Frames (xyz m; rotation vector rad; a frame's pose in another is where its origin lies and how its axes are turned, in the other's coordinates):
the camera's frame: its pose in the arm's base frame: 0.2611 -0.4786 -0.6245 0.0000 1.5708 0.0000
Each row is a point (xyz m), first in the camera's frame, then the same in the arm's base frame.
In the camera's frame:
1: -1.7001 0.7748 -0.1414
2: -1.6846 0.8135 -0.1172
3: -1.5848 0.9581 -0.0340
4: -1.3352 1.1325 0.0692
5: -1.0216 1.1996 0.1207
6: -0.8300 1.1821 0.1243
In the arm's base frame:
1: 0.1197 0.2962 1.0756
2: 0.1439 0.3349 1.0601
3: 0.2271 0.4795 0.9603
4: 0.3303 0.6539 0.7107
5: 0.3818 0.7210 0.3971
6: 0.3854 0.7035 0.2055

